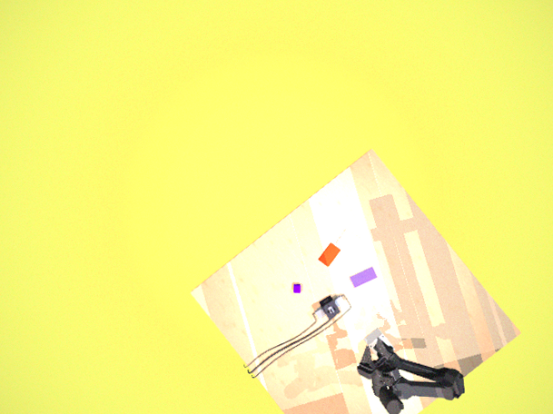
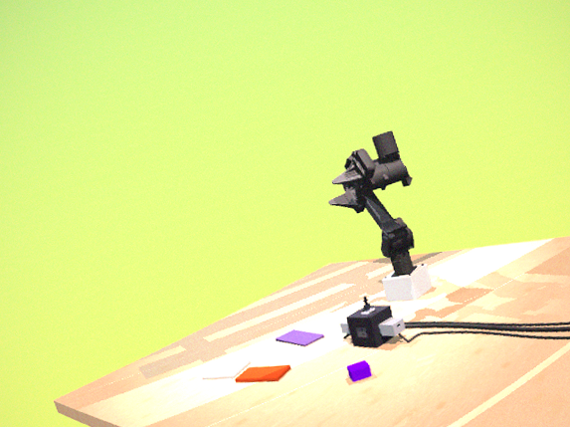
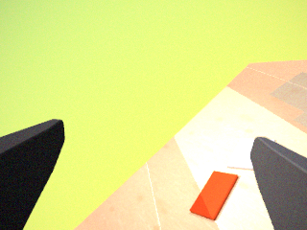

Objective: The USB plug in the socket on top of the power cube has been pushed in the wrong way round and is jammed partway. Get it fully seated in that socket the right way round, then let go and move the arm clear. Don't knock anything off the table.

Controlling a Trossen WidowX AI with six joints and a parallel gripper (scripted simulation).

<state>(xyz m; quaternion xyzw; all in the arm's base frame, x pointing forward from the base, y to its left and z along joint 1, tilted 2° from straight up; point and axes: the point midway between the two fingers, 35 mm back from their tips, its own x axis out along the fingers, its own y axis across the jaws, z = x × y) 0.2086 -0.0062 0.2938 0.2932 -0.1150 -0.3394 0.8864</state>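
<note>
Right now my gripper tip is 260 mm above the usb plug, 90 mm short of it and 70 mm to the right of it. The rest, counted from my gripper tip: usb socket: 290 mm below, 90 mm ahead, 70 mm to the left; purple block: 340 mm below, 280 mm ahead, 110 mm to the left; purple flat tile: 350 mm below, 180 mm to the right, 40 mm ahead.
</note>
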